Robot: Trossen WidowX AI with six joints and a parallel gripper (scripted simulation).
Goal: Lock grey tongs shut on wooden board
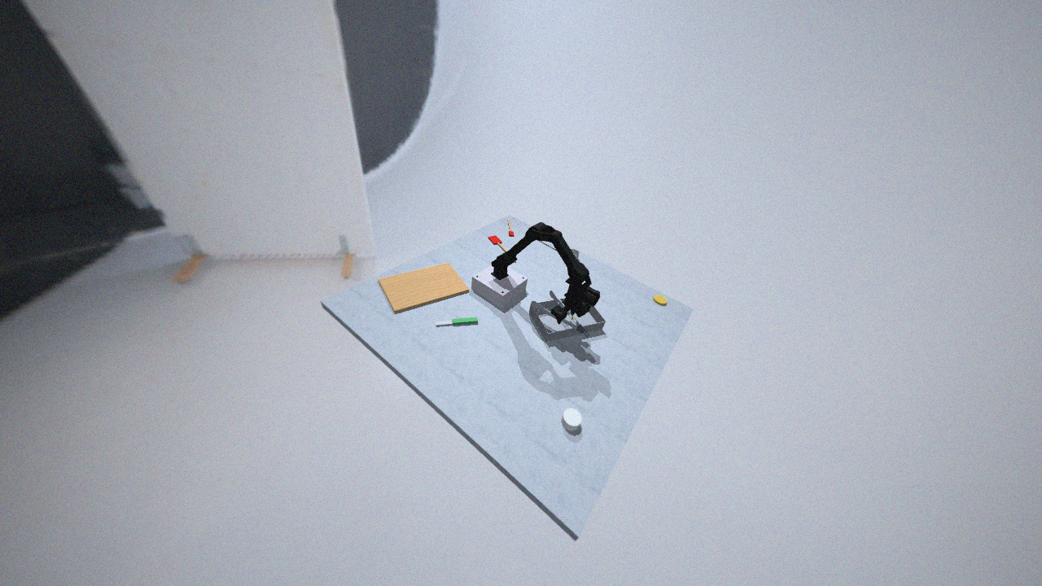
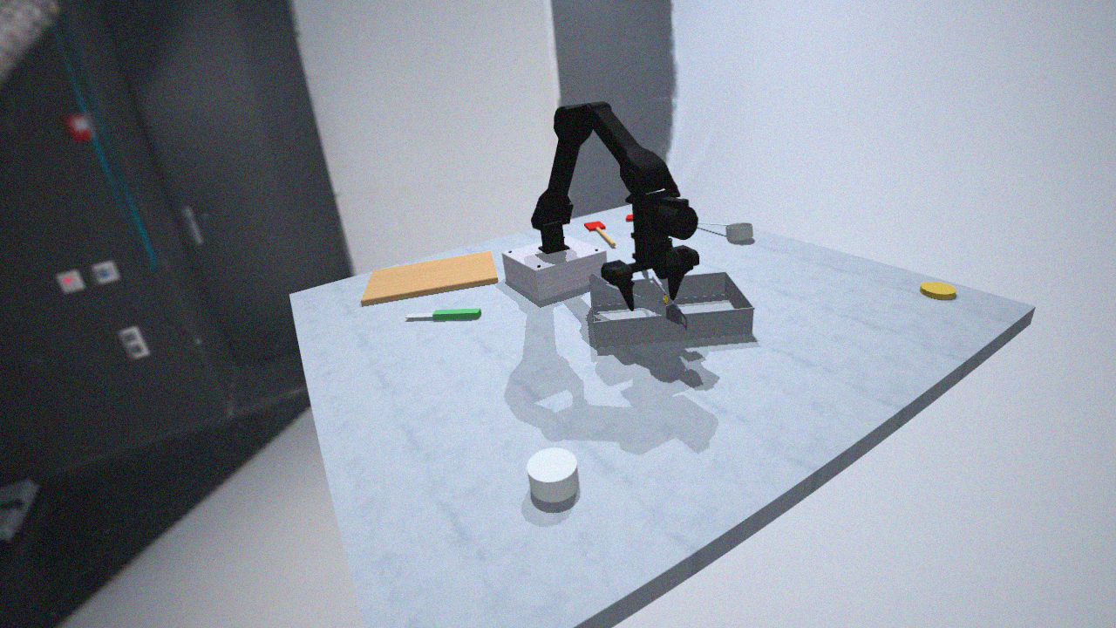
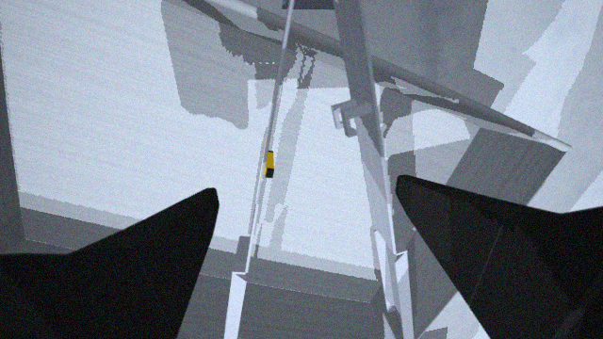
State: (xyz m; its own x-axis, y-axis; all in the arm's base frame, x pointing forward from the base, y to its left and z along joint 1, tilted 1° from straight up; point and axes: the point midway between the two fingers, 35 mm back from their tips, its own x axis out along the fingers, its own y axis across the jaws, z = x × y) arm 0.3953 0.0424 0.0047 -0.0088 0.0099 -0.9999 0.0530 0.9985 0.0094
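The grey roasting tin lies 40 mm to the left of my gripper tip, 20 mm below it and 20 mm behind it. The rest, counted from my gripper tip: white cylinder (350 mm to the right, 300 mm ahead, 30 mm below); wooden board (600 mm behind, 340 mm to the right, 40 mm below); yellow disc (600 mm to the left, 220 mm ahead, 40 mm below).
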